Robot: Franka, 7 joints.
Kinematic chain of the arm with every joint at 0, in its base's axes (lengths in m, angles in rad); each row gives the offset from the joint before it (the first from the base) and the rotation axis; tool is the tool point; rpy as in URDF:
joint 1: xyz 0 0 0.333 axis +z
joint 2: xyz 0 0 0 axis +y
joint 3: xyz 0 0 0.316 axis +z
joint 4: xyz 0.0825 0 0 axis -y
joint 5: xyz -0.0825 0 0.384 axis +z
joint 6: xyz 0 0 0 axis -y
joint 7: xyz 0.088 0 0 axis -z
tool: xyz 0 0 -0.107 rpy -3.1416 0 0
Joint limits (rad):
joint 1: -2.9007..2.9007
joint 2: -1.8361..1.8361
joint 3: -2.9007..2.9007
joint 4: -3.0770..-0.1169
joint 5: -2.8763..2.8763
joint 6: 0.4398..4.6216
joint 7: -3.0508..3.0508
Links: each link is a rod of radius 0.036 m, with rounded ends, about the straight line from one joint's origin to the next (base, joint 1, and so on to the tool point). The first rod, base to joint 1, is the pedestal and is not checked.
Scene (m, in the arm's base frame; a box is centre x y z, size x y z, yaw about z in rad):
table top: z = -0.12
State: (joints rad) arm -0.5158 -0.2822 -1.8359 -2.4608 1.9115 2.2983 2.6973
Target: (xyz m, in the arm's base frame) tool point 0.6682 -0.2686 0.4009
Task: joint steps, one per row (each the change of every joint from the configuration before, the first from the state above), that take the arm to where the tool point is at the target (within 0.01 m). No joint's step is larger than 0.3 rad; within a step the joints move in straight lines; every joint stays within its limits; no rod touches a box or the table.
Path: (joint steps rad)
1: 0.1933 0.2312 0.2442 0.2153 0.0177 -0.0391 0.0000
2: 0.1932 0.2312 0.2441 0.2153 0.0178 -0.0391 0.0000
3: 0.1933 0.2312 0.2442 0.2154 0.0177 -0.0391 0.0000
4: 0.1933 0.2312 0.2441 0.2153 0.0178 -0.0391 0.0000

